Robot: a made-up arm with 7 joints.
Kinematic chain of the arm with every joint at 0, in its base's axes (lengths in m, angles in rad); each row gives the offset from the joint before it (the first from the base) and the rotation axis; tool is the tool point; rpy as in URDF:
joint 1: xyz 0 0 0.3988 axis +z
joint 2: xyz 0 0 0 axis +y
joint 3: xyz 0 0 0.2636 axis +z
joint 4: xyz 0.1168 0 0 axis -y
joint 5: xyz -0.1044 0 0.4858 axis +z
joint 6: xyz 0 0 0 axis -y
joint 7: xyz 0.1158 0 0 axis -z
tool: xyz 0 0 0 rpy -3.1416 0 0
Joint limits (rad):
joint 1: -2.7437..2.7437
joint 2: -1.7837..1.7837
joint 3: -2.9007..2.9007
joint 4: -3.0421..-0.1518
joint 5: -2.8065..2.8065
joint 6: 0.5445..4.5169
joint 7: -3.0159..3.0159
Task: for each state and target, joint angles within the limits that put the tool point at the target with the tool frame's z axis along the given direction. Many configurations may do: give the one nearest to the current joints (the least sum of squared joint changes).
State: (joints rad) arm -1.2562 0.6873 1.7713 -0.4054 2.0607 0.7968 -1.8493
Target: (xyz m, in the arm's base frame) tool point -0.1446 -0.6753 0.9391 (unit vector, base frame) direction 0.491 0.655 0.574
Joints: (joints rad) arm -1.9394 0.8979 1.2581 -0.1538 1.6097 1.3001 -1.8493
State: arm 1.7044 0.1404 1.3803 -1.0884 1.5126 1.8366 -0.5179
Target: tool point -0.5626 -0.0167 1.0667 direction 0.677 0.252 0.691
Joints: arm 1.9898 0.7766 2.0959 -1.1218 2.1881 1.4419 -0.5179
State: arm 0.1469 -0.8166 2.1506 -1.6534 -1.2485 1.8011 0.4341
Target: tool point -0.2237 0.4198 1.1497 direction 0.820 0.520 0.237
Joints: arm -0.0445 0.0508 2.1160 -0.8392 -1.7363 1.8099 0.4341
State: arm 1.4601 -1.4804 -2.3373 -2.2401 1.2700 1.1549 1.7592
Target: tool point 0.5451 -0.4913 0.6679 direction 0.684 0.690 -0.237
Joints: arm 1.5203 -0.0400 -2.2239 -1.7094 1.3143 1.6883 1.7592
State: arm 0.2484 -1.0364 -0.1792 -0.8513 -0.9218 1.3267 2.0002
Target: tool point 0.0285 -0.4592 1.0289 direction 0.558 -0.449 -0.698
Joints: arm 0.3433 -1.3142 -0.6515 -1.7084 -0.9925 1.5546 2.0002
